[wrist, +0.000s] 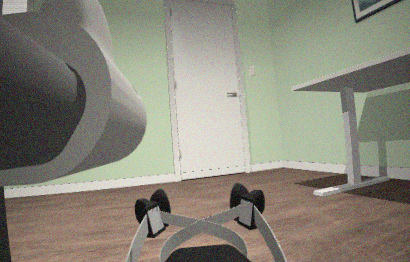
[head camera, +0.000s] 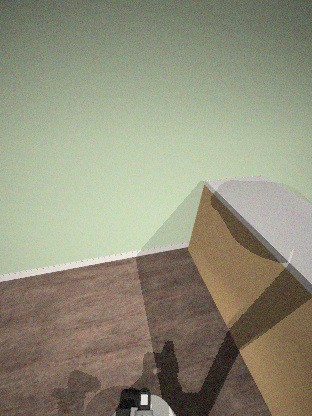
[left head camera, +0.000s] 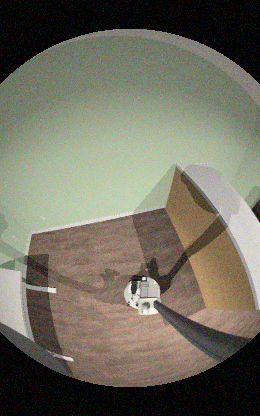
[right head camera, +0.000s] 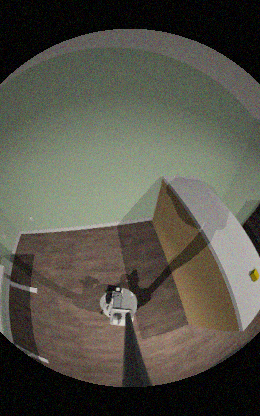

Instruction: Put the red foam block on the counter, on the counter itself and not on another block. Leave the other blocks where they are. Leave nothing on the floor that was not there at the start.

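Observation:
The counter has a white top and tan wooden sides and stands on the right in the three head views. A yellow block lies on the counter's top in the right head view. The red foam block does not show in these views. My gripper is open and empty in the wrist view, its two black fingertips apart, above the wooden floor and away from the counter.
A white table with metal legs stands at the right in the wrist view, and part of it shows at the left in the left head view. A closed white door is in the green wall. A dark object shows behind the counter.

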